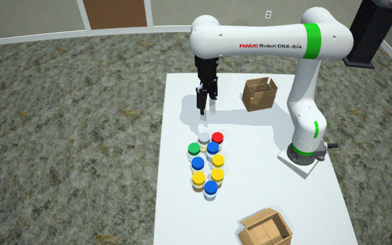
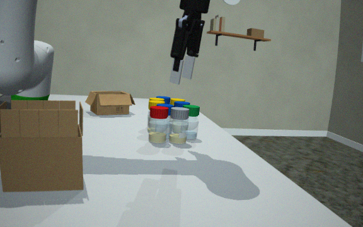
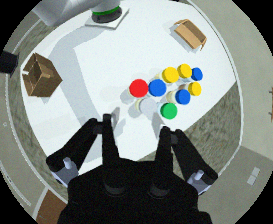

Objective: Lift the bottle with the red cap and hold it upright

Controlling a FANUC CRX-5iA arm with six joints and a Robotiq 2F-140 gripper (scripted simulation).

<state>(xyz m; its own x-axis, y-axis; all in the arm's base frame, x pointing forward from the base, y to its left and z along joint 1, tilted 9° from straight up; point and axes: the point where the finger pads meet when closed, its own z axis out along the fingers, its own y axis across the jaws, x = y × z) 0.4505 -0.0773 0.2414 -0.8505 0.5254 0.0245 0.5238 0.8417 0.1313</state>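
Right now the red-capped bottle is 17 cm below my hand, 6 cm to the left of it and 5 cm behind it. The rest, counted from my hand: yellow-capped bottle: 18 cm to the left, 17 cm below, 5 cm behind; grey-capped bottle: 17 cm below, 6 cm to the left, 1 cm ahead; green-capped bottle: 17 cm below, 12 cm to the left, 6 cm ahead.
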